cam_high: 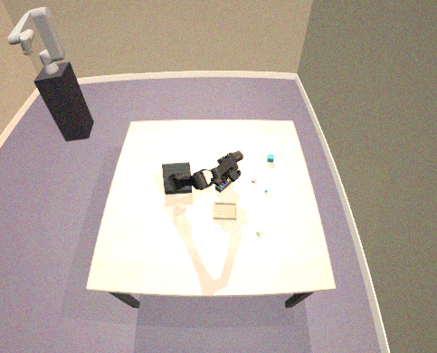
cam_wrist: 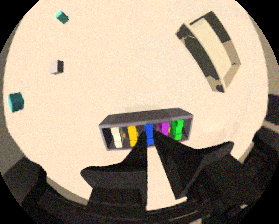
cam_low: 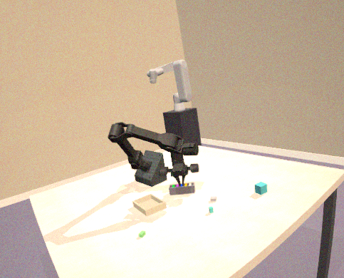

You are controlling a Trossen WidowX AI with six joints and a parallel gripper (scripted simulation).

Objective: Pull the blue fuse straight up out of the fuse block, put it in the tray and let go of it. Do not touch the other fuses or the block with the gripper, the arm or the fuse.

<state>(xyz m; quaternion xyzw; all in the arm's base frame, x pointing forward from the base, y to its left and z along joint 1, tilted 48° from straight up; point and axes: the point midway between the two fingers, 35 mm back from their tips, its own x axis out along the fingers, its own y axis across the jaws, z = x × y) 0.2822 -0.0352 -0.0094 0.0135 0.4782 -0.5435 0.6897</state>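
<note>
My gripper tip is 2 cm past the tan tray, 19 cm to the left of it and 3 cm above it. From my gripper tip the other things lie so: teal cube 34 cm ahead, 16 cm to the left, 2 cm below; then green piece 14 cm ahead, 36 cm to the right, 3 cm below; then blue fuse 1 cm below.
</note>
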